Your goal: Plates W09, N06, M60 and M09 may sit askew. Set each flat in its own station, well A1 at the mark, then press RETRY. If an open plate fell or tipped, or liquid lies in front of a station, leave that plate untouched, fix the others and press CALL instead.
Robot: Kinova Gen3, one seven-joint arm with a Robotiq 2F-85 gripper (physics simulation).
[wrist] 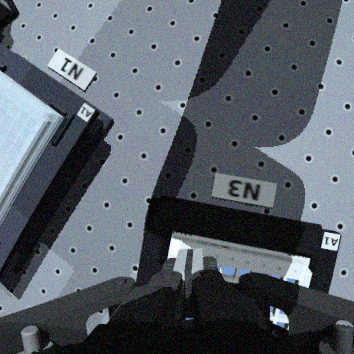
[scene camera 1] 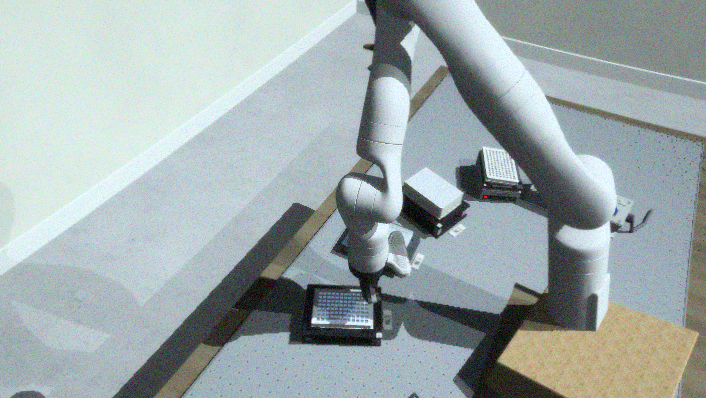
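Note:
My gripper (scene camera 1: 371,299) (wrist: 191,264) is shut and empty, at the label-side part of the blue-welled plate (scene camera 1: 340,306) (wrist: 301,265) in black station N3 (scene camera 1: 342,336) (wrist: 225,214). Contact is not clear, and the fingers hide much of the plate in the wrist view. A pale plate (scene camera 1: 403,233) (wrist: 22,145) sits in station N1 (wrist: 37,82), partly behind the arm in the scene view. A thick white plate (scene camera 1: 434,189) rests on another black station (scene camera 1: 434,224). A white welled plate (scene camera 1: 500,165) rests on a device with a red light (scene camera 1: 500,194). Plate names are not readable.
A small panel (scene camera 1: 623,209) with a blue button stands partly behind the arm's base, with a dark hooked part beside it. The arm base stands on a tan block (scene camera 1: 605,350). Label cards N3 (scene camera 1: 388,320) (wrist: 244,190) and N1 (scene camera 1: 417,260) (wrist: 72,69) lie beside their stations.

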